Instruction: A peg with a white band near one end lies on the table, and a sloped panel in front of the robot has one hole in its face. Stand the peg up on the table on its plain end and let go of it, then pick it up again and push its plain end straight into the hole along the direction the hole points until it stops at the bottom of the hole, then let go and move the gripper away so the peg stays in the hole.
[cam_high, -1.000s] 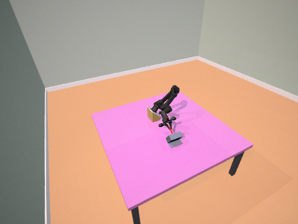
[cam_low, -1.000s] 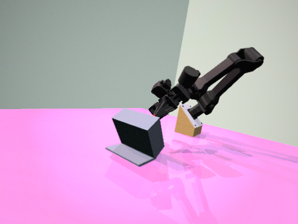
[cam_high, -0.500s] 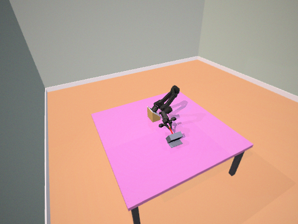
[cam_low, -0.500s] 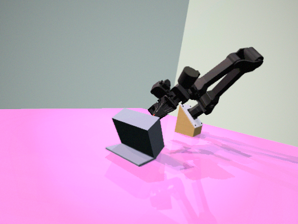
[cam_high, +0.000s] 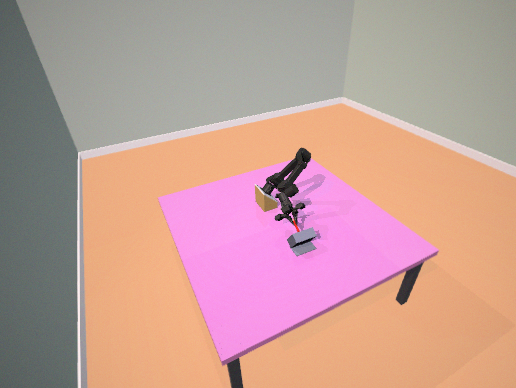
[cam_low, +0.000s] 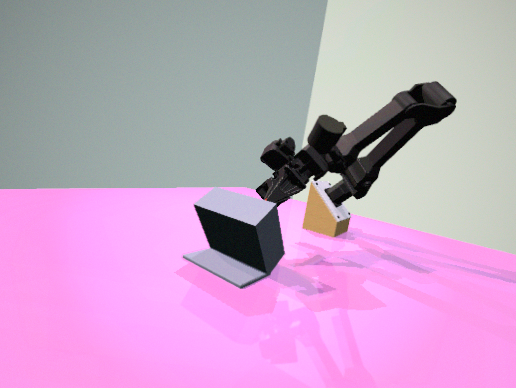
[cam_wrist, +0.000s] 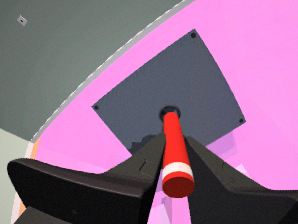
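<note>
Now: the grey sloped panel 7 cm ahead of my gripper tip and 4 cm below it. Round my gripper tip: flat grey foot plate (10 cm below, 9 cm ahead, 1 cm to the right); then red peg (1 cm behind, 1 cm above).
</note>
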